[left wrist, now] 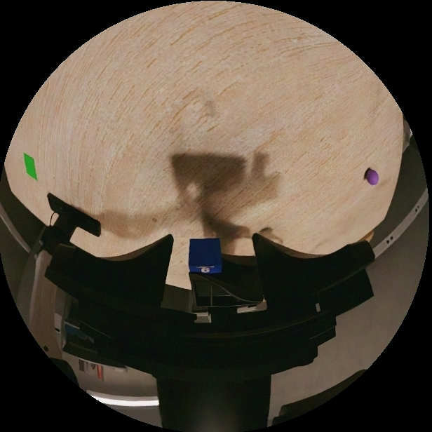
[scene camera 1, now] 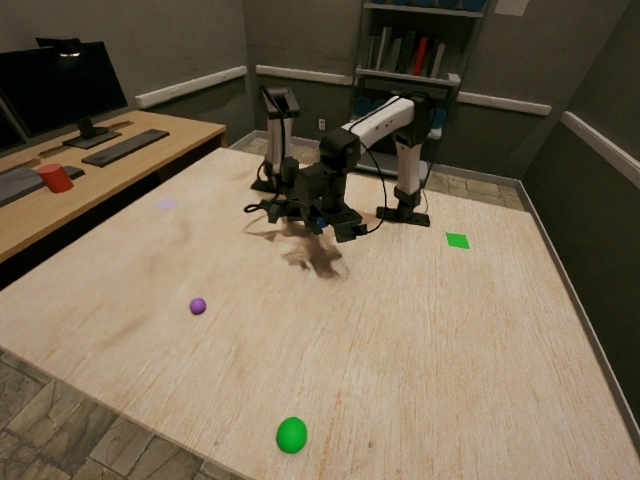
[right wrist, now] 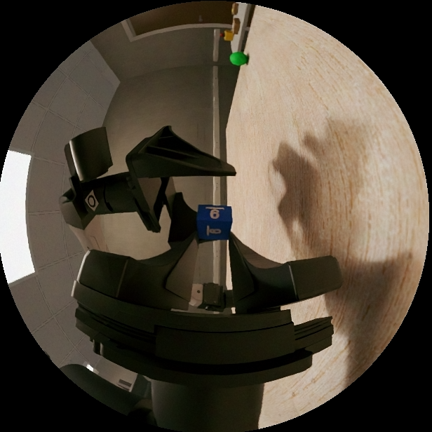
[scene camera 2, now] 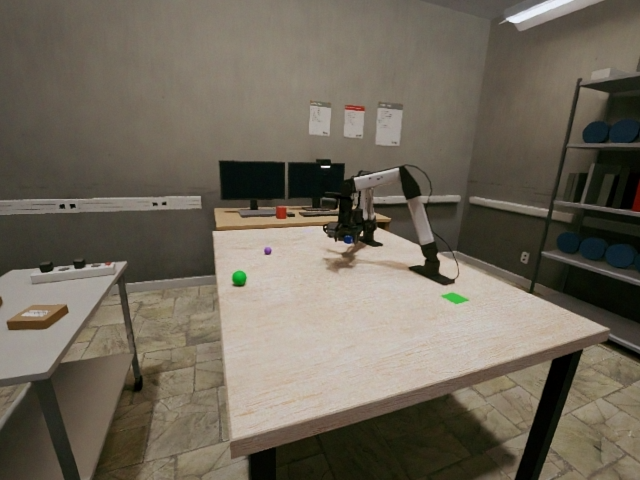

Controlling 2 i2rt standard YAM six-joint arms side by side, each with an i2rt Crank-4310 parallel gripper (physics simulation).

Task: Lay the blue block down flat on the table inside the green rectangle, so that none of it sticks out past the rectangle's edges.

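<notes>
The blue block is a small cube with white markings, held in the air above the table. My right gripper is shut on it, with the block at its fingertips. My left gripper is open, its fingers apart on either side of the block without touching it; the block sits nearer the finger at the left of the left wrist view. The green rectangle lies flat on the table, right of the left arm's base in both scene views. It does not show in the right wrist view.
A purple ball and a larger green ball rest on the table. A pale lilac patch lies toward the desk. The left arm's base stands between the grippers and the green rectangle.
</notes>
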